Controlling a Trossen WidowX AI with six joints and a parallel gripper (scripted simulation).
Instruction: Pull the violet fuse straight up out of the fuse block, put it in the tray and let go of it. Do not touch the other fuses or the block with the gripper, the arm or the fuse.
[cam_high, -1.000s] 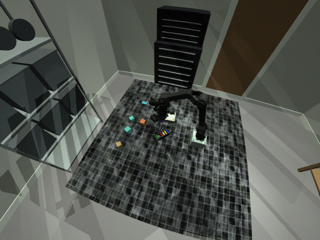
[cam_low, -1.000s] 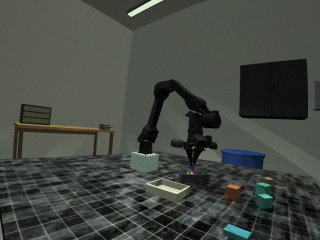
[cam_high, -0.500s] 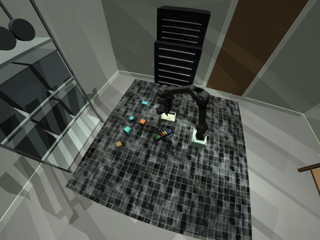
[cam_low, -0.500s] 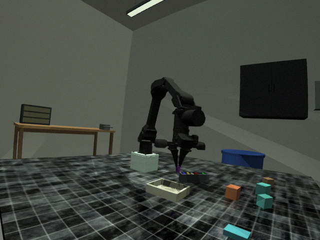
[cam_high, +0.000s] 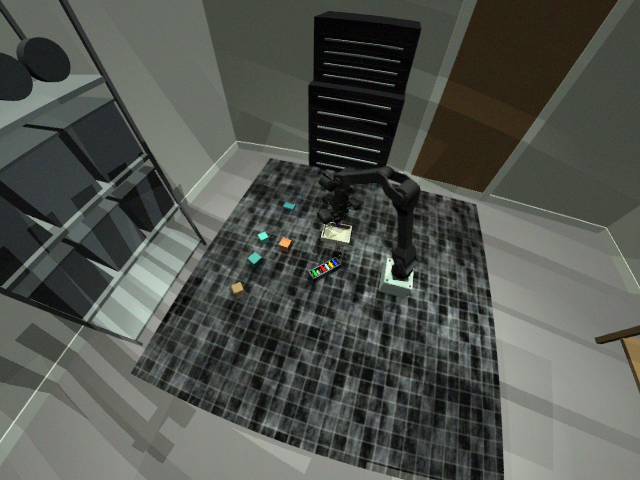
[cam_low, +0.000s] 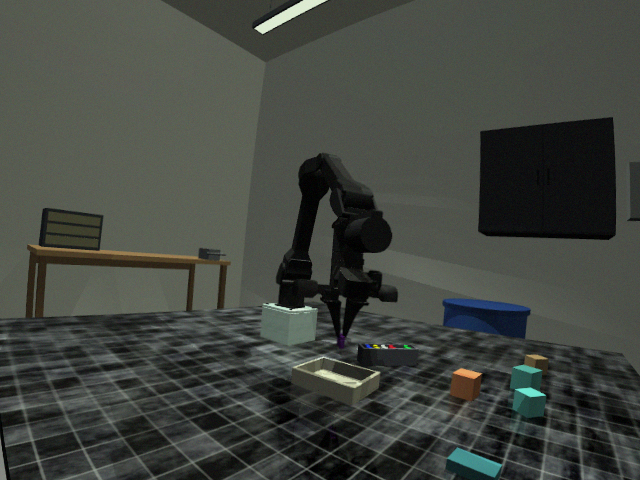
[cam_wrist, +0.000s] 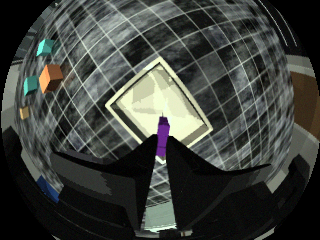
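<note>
Right now my gripper tip is 1 cm above the violet fuse. Also, from my gripper tip: cream tray 9 cm below.
</note>
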